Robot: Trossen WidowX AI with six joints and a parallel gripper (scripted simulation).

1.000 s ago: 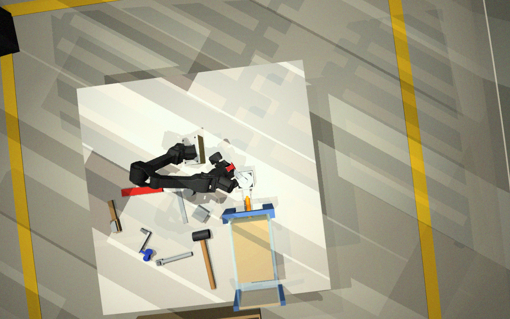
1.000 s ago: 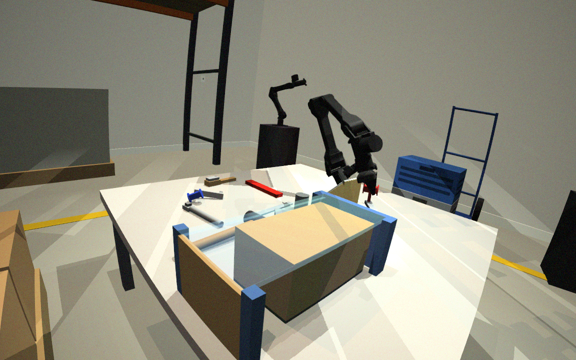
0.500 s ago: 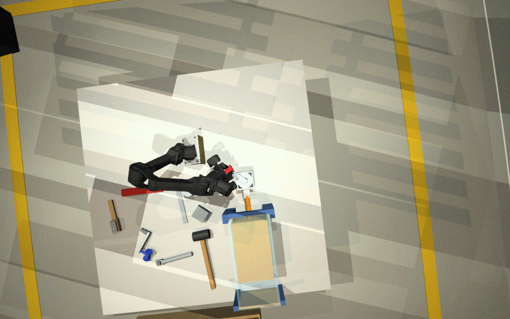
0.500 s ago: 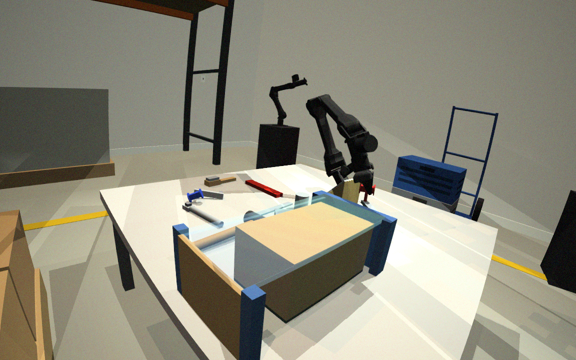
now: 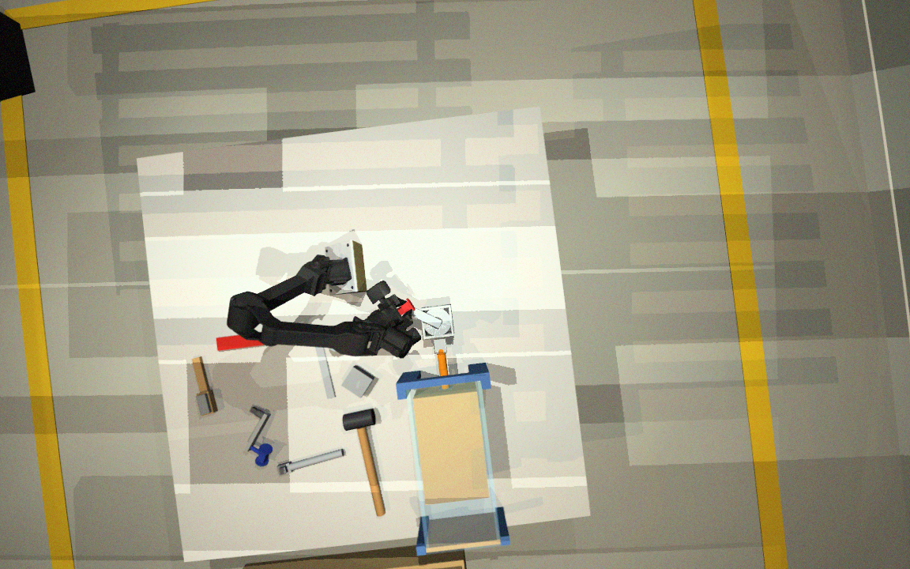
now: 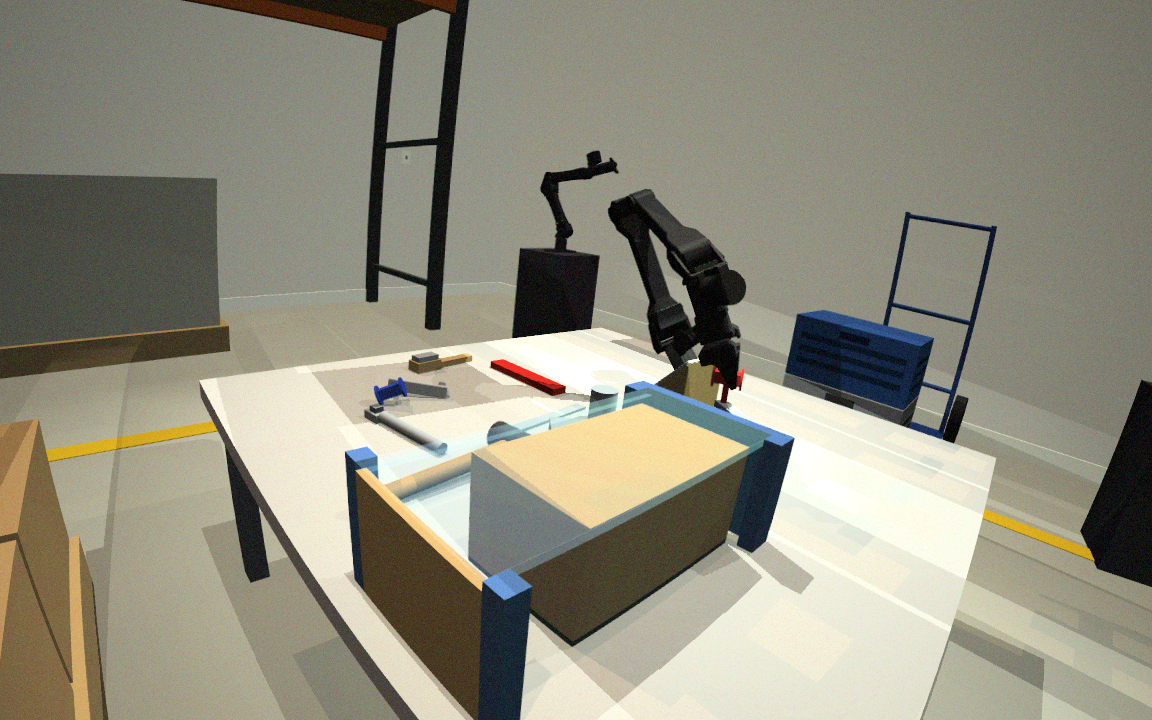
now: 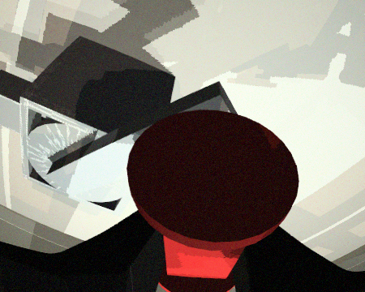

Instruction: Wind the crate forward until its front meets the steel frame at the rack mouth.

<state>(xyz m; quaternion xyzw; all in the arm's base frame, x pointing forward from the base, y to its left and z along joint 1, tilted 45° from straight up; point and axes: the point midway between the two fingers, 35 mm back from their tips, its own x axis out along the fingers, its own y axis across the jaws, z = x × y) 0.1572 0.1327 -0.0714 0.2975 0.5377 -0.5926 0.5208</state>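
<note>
The winch lies 100 mm below my gripper tip, 60 mm to the left of it and 50 mm ahead of it. The rest, counted from my gripper tip: grey block: 220 mm to the right, 190 mm ahead, 120 mm below; red knob: 10 mm to the right; red-knobbed winch handle: 30 mm below, 30 mm ahead, 20 mm to the left.
</note>
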